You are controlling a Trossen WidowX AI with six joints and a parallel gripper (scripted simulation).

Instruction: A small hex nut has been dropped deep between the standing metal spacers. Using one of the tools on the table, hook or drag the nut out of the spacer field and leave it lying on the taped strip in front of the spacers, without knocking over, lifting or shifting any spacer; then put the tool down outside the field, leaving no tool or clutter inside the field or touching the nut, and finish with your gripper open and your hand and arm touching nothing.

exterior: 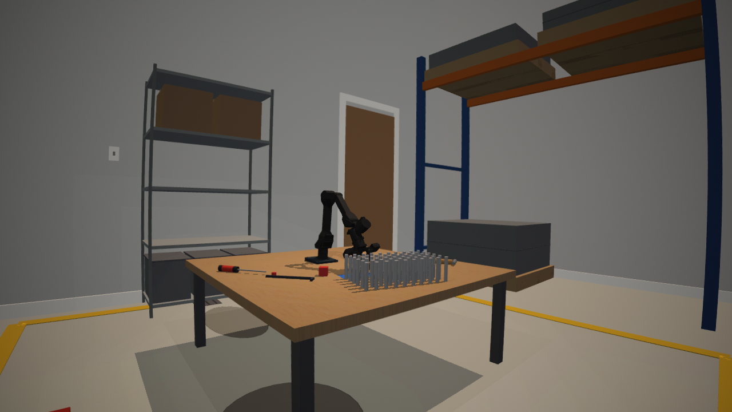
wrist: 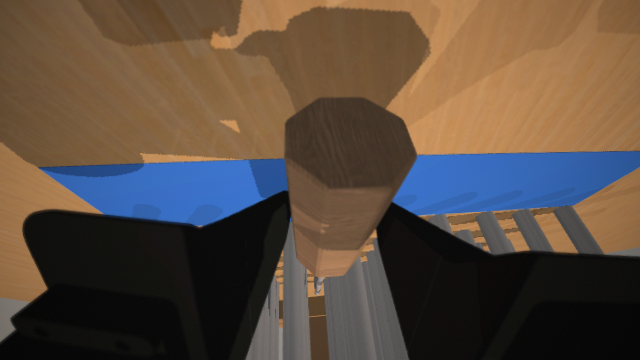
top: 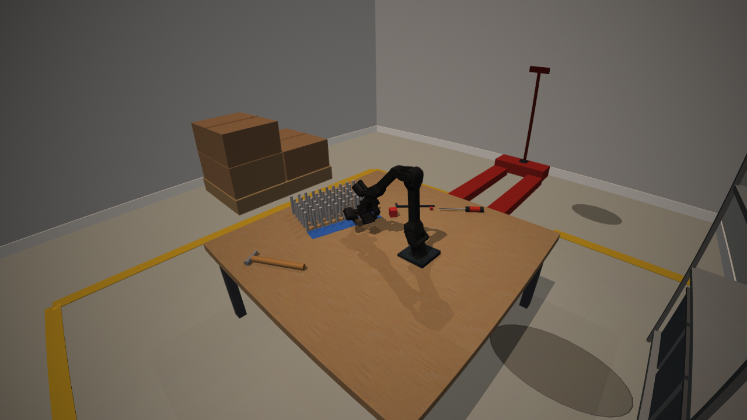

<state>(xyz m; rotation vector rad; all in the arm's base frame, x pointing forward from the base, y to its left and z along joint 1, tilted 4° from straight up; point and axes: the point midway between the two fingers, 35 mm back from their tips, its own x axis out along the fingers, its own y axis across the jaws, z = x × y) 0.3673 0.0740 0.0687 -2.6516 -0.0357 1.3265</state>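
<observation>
My gripper tip is now 50 mm short of the blue taped strip, 40 mm to the right of it and 30 mm above it. The rest, counted from my gripper tip: red cube: 220 mm to the right, 30 mm behind, 10 mm below; hook tool: 100 mm ahead, 10 mm to the right; hex nut: 220 mm ahead, 30 mm below, 10 mm to the right.
</observation>
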